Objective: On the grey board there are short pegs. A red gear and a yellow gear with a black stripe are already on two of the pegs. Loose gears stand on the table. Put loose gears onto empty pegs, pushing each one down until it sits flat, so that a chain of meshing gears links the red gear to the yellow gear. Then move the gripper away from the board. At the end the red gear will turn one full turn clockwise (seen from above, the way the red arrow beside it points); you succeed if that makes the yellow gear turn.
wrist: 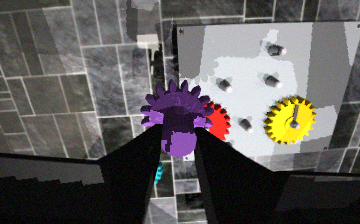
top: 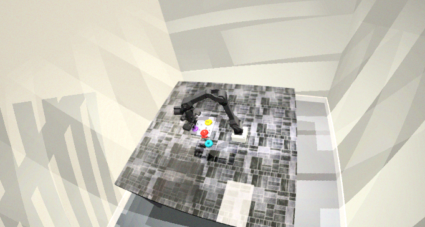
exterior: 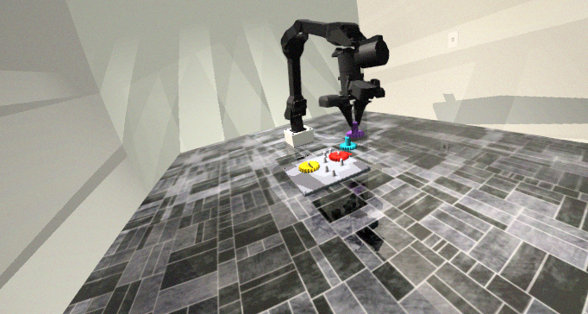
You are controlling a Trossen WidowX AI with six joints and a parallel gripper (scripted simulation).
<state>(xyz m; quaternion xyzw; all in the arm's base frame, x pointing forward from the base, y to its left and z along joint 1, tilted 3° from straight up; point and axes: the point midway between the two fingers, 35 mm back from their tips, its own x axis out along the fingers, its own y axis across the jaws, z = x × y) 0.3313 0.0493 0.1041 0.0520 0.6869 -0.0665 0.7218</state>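
The red gear is 50 mm behind my gripper tip, 30 mm to the right of it and 100 mm below it. From my gripper tip the other things lie so: purple gear: 10 mm below; then grey board: 20 mm behind, 110 mm to the right, 110 mm below; then teal gear: 120 mm behind, 60 mm to the left, 100 mm below.
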